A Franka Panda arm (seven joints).
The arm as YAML. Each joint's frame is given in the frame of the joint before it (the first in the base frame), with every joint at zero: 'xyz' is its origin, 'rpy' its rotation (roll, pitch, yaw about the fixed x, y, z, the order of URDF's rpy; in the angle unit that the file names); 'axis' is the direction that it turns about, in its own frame. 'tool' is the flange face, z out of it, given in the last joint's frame.
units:
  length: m
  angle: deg
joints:
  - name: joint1
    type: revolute
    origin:
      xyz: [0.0, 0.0, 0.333]
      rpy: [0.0, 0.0, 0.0]
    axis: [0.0, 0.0, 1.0]
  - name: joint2
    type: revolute
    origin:
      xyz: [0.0, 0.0, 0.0]
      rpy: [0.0, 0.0, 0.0]
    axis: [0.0, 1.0, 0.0]
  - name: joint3
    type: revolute
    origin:
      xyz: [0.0, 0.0, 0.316]
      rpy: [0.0, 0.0, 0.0]
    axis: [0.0, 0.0, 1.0]
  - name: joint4
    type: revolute
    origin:
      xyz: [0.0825, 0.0, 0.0]
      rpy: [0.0, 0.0, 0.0]
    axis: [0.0, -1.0, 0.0]
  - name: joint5
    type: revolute
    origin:
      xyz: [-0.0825, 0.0, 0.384]
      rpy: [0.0, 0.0, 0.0]
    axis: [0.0, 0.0, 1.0]
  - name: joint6
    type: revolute
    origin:
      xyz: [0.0, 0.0, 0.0]
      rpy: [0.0, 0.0, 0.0]
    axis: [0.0, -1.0, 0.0]
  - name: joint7
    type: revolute
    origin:
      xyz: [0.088, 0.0, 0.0]
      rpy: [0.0, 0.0, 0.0]
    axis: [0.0, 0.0, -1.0]
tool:
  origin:
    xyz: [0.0, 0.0, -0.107]
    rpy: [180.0, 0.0, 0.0]
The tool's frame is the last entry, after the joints.
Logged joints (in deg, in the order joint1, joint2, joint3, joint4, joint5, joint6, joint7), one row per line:
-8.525, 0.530, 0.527, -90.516, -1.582, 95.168, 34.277
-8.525, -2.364, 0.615, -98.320, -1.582, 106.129, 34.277
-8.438, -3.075, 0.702, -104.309, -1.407, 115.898, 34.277
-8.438, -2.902, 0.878, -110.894, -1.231, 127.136, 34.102
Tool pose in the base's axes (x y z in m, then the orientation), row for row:
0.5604, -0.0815, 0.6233, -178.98, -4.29, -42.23
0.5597, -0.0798, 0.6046, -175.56, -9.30, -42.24
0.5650, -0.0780, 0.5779, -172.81, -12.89, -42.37
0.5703, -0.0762, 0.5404, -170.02, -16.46, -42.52
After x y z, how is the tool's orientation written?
As angles about the fixed x, y, z axes (roll, pitch, yaw), in degrees.
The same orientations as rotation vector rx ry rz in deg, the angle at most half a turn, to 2 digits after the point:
167.26, -64.53, 6.84
-166.71, 63.79, -16.04
-165.06, 62.63, -22.60
-163.25, 61.16, -29.02

